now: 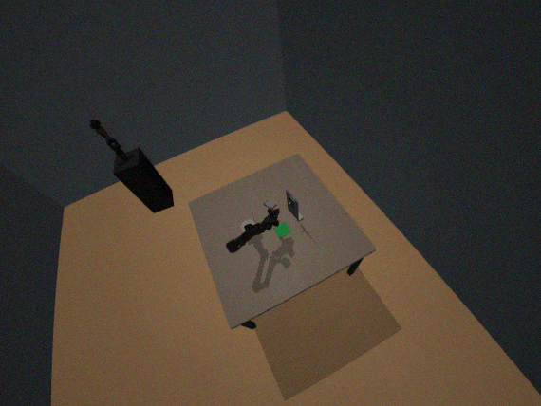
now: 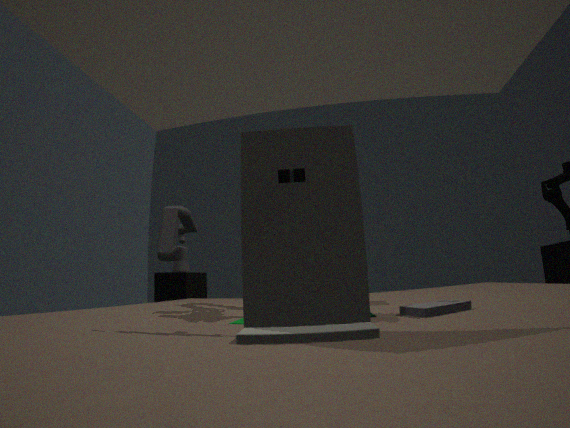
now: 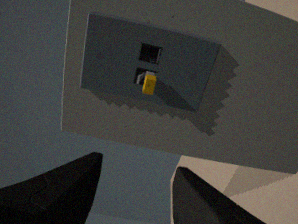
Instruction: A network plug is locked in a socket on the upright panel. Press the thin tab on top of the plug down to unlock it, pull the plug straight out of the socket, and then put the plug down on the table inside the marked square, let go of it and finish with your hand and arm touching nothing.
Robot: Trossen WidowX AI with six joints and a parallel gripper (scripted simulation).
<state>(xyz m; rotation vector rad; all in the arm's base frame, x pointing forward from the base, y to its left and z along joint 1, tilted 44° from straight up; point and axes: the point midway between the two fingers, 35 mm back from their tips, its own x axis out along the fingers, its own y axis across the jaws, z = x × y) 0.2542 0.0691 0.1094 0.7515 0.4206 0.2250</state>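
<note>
My gripper tip is 120 mm short of the network plug and 30 mm to the right of it. Also, from my gripper tip: green marked square (20 mm behind, 70 mm to the right, 220 mm below); upright panel (140 mm ahead, 30 mm to the left, 80 mm below); small flat grey slab (30 mm behind, 230 mm to the left, 210 mm below).
</note>
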